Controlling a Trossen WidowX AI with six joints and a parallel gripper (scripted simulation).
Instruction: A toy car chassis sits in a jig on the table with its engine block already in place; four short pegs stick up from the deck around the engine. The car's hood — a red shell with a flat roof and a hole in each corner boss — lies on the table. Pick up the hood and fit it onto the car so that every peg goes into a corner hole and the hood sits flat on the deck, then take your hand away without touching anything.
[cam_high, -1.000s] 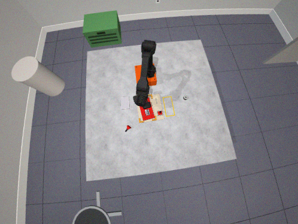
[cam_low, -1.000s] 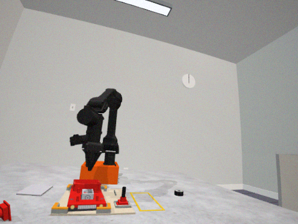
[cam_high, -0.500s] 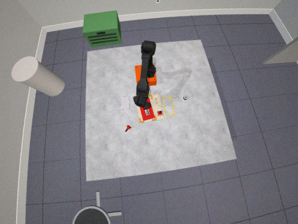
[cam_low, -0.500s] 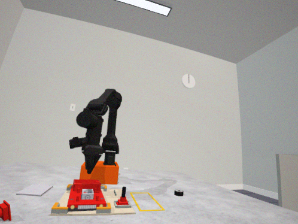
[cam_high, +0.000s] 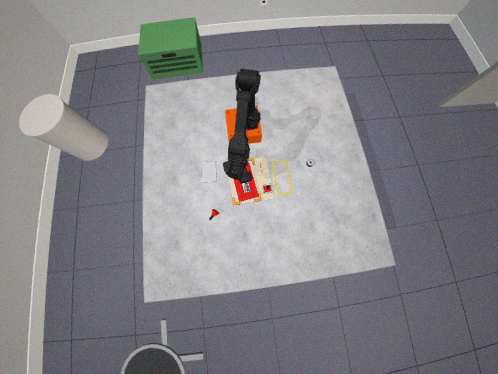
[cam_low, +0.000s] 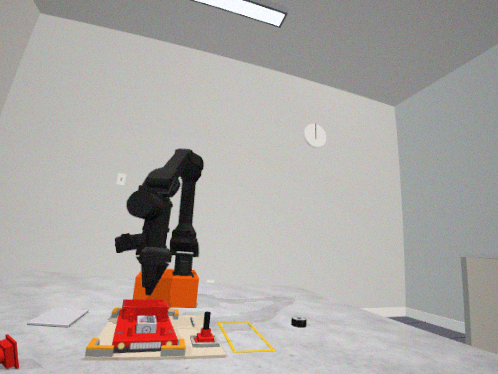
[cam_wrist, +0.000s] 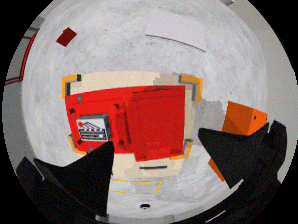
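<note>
Right now my gripper tip is 10 mm past the red hood and 40 mm above it. Also, from my gripper tip: grey engine block: 90 mm ahead, 20 mm to the left, 50 mm below.
</note>
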